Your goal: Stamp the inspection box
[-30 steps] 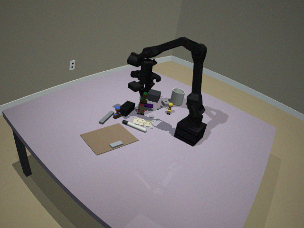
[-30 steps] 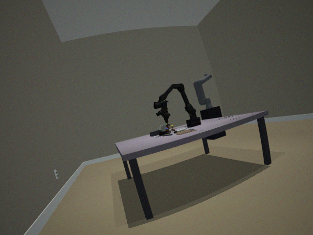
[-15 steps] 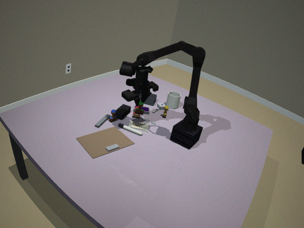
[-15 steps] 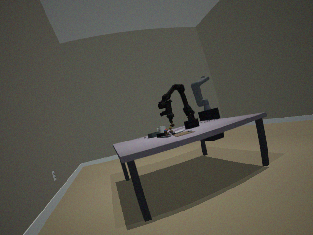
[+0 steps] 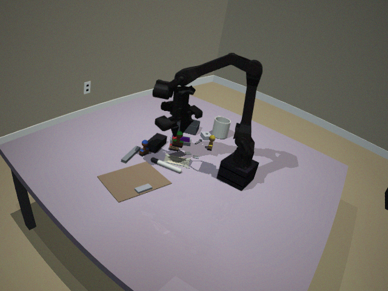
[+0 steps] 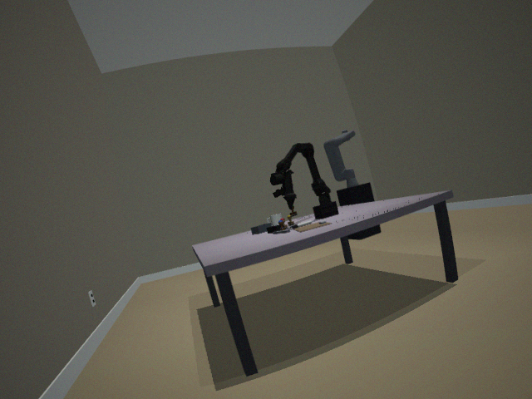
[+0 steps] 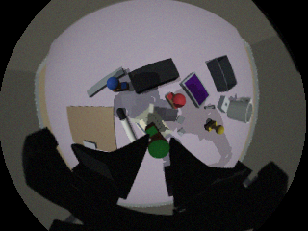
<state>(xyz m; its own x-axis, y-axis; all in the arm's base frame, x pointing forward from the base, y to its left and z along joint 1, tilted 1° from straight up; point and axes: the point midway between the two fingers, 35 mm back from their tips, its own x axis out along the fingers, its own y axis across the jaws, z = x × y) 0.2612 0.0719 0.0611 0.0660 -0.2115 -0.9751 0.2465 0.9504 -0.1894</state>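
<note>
The cream card lies 110 mm below my gripper tip, 20 mm behind it and 10 mm to the left of it. Also, from my gripper tip: red-knobbed stamp: 90 mm below, 50 mm to the right, 50 mm ahead; green stamp: 20 mm below, 10 mm behind; white marker: 100 mm below, 80 mm to the left.
</note>
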